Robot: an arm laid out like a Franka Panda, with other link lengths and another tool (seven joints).
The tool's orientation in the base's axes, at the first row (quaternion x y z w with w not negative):
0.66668, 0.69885, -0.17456, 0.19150
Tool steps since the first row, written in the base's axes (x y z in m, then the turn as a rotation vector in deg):
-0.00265, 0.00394, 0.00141, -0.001, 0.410, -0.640
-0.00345, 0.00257, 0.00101, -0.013, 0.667, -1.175
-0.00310, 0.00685, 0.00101, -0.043, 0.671, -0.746
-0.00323, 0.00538, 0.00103, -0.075, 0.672, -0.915
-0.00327, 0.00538, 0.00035, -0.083, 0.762, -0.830
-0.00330, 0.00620, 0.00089, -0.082, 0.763, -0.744
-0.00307, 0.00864, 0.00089, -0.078, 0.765, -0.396
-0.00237, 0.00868, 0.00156, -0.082, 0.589, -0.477
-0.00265, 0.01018, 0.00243, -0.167, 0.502, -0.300
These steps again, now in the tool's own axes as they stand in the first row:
0.00280, -0.00243, -0.00328, 0.675, 0.012, 0.349
0.00185, -0.00331, -0.00228, 1.165, 0.007, 0.684
0.00554, -0.00274, -0.00440, 0.955, -0.018, 0.309
0.00426, -0.00294, -0.00369, 1.042, -0.052, 0.454
0.00460, -0.00299, -0.00310, 1.078, -0.054, 0.335
0.00504, -0.00297, -0.00398, 1.035, -0.052, 0.260
0.00714, -0.00262, -0.00519, 0.863, -0.044, -0.042
0.00682, -0.00191, -0.00577, 0.751, -0.058, 0.116
0.00769, -0.00211, -0.00728, 0.591, -0.145, 0.003

